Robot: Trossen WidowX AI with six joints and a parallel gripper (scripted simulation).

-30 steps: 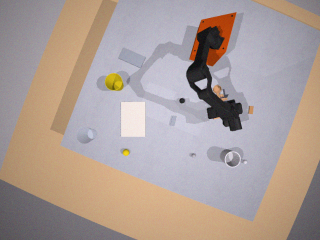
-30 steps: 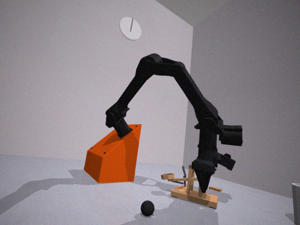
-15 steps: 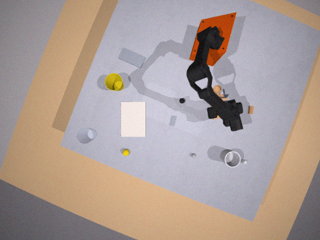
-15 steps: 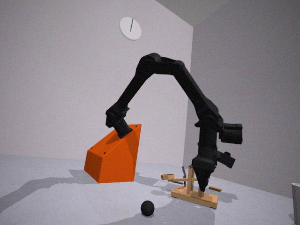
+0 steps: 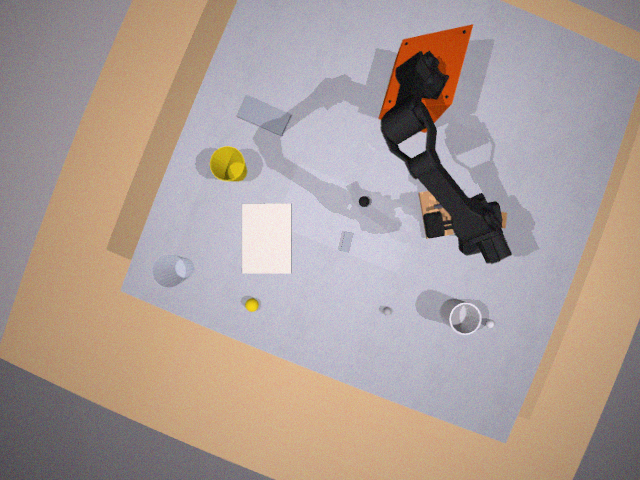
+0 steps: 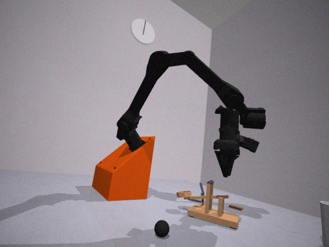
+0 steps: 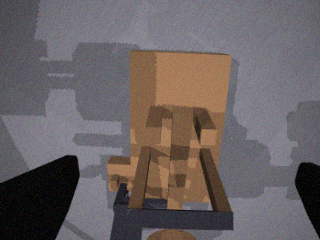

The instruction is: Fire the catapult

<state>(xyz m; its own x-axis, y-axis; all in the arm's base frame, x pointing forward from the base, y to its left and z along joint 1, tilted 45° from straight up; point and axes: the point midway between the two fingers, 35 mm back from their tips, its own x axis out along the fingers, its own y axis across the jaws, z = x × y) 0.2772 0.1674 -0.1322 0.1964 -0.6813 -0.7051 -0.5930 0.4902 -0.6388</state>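
The black ball lies 4 cm ahead of my gripper tip, 23 cm to the right of it and 11 cm below it. The rest, counted from my gripper tip: wooden catapult: 6 cm behind, 4 cm to the right, 8 cm below; dark lever: 10 cm behind, 2 cm to the right, 8 cm below; small wooden block: 10 cm behind, 17 cm to the left, 13 cm below.
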